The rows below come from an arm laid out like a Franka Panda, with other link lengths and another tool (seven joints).
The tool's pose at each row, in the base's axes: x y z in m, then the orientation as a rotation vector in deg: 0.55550, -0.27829, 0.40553, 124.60, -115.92, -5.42; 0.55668, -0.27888, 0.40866, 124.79, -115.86, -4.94; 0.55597, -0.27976, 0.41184, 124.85, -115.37, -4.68; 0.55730, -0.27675, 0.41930, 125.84, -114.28, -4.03; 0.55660, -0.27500, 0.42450, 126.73, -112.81, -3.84; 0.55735, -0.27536, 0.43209, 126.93, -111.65, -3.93; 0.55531, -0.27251, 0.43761, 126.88, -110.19, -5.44; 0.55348, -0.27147, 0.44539, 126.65, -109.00, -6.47; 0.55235, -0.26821, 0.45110, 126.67, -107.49, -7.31; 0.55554, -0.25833, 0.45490, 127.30, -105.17, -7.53; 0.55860, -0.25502, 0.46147, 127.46, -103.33, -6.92; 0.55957, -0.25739, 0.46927, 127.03, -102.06, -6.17; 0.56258, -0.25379, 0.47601, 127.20, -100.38, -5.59; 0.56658, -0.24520, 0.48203, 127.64, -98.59, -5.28; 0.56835, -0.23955, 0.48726, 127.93, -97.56, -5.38
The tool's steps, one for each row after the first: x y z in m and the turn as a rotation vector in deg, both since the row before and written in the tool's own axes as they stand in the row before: 0.00089, -0.00060, -0.00322, 0.29, 0.19, -0.09; 0.00105, 0.00127, -0.00295, -0.09, 0.35, -0.24; -0.00230, -0.00030, -0.00782, 0.32, 0.42, -0.95; -0.00138, 0.00136, -0.00518, -0.11, 0.40, -1.11; 0.00109, 0.00054, -0.00754, -0.48, 0.41, -0.66; -0.00259, 0.00261, -0.00541, -1.37, -0.08, -0.79; -0.00062, 0.00318, -0.00738, -1.14, 0.11, -0.55; -0.00289, 0.00189, -0.00571, -1.06, 0.24, -0.82; -0.00881, -0.00362, -0.00561, -0.81, 0.69, -1.46; -0.00201, -0.00182, -0.00749, -0.53, 1.11, -0.94; 0.00334, 0.00157, -0.00733, -0.57, 1.17, -0.38; -0.00194, -0.00168, -0.00780, -0.43, 1.01, -0.89; -0.00641, -0.00380, -0.00840, -0.40, 0.80, -1.10; -0.00414, -0.00137, -0.00659, -0.31, 0.28, -0.69
